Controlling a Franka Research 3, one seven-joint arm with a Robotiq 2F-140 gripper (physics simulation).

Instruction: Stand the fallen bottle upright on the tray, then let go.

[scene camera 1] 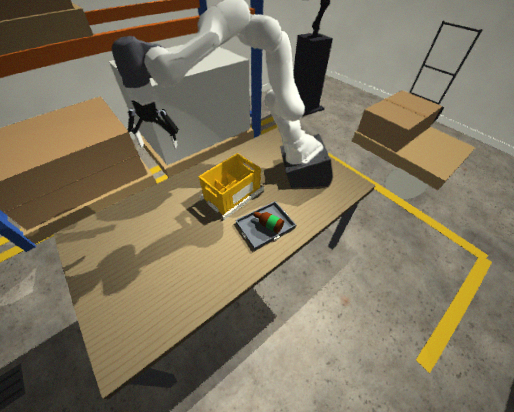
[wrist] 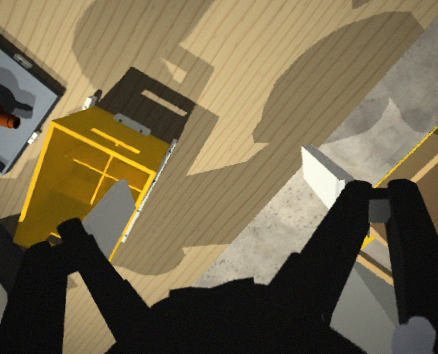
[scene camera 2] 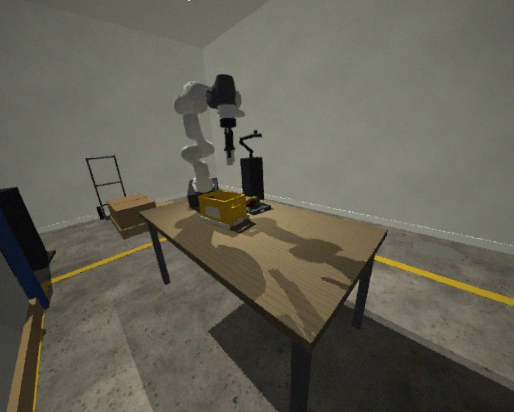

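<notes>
A brown bottle with a green band lies on its side on the grey tray. Its neck points toward the yellow crate's side; in the wrist view the bottle's neck shows at the left edge, and the rest is out of frame. My gripper is open and empty. It hangs high above the table's far side, beyond the crate and well apart from the bottle and tray.
A yellow crate with inner dividers stands on the wooden table beside the tray. Cardboard boxes and a grey block stand beyond the table's far edge.
</notes>
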